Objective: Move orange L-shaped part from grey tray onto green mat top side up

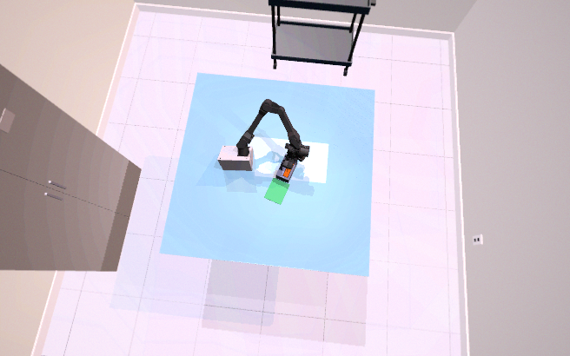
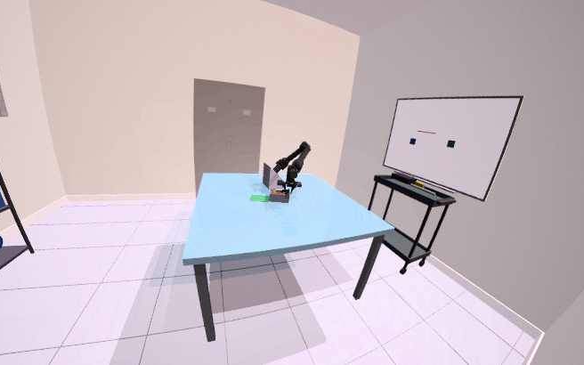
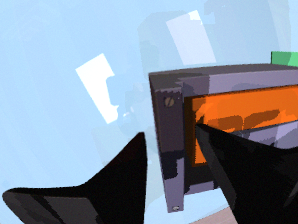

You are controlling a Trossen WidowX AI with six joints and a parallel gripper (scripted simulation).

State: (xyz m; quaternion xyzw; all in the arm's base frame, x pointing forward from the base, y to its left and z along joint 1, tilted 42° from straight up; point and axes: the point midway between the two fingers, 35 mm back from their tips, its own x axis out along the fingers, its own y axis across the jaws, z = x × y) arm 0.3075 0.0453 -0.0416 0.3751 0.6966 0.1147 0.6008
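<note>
My gripper tip is now 50 mm to the left of the orange L-shaped part, 30 mm past it and 10 mm above it. Also, from my gripper tip: grey tray (70 mm below, 60 mm to the right, 30 mm behind); then green mat (200 mm to the right, 90 mm behind, 80 mm below).
</note>
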